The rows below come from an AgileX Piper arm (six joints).
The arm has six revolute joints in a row. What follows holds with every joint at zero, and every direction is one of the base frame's.
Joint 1 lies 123.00 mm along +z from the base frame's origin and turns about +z.
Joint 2 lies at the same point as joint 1 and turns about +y.
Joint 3 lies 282.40 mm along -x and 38.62 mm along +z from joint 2 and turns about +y.
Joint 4 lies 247.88 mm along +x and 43.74 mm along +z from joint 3 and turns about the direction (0.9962, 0, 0.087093).
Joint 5 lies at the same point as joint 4 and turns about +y.
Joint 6 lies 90.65 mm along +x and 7.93 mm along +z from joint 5 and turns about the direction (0.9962, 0, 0.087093).
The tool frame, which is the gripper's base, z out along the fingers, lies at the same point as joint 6; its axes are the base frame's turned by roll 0.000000, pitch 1.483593 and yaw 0.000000 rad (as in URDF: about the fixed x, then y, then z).
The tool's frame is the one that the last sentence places.
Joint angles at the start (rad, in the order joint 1, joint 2, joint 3, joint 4, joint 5, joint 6):
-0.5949 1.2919 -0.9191 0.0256 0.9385 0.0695
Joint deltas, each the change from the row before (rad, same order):
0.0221 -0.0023 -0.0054 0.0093 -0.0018 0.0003
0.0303 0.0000 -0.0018 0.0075 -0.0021 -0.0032
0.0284 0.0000 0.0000 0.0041 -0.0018 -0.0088
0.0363 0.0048 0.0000 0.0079 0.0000 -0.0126
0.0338 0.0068 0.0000 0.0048 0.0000 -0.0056
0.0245 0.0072 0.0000 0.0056 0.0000 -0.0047
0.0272 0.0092 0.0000 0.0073 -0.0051 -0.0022
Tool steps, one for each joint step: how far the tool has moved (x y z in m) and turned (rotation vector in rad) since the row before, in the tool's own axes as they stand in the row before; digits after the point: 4 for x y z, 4 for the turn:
-0.0006 0.0060 -0.0017 -0.0158 -0.0078 -0.0151
0.0003 0.0078 -0.0003 -0.0168 -0.0016 -0.0272
0.0007 0.0070 0.0002 -0.0133 0.0002 -0.0329
0.0008 0.0092 0.0015 -0.0186 0.0075 -0.0416
0.0005 0.0084 0.0021 -0.0149 0.0093 -0.0341
0.0002 0.0062 0.0022 -0.0122 0.0091 -0.0240
-0.0003 0.0070 0.0028 -0.0143 0.0063 -0.0229

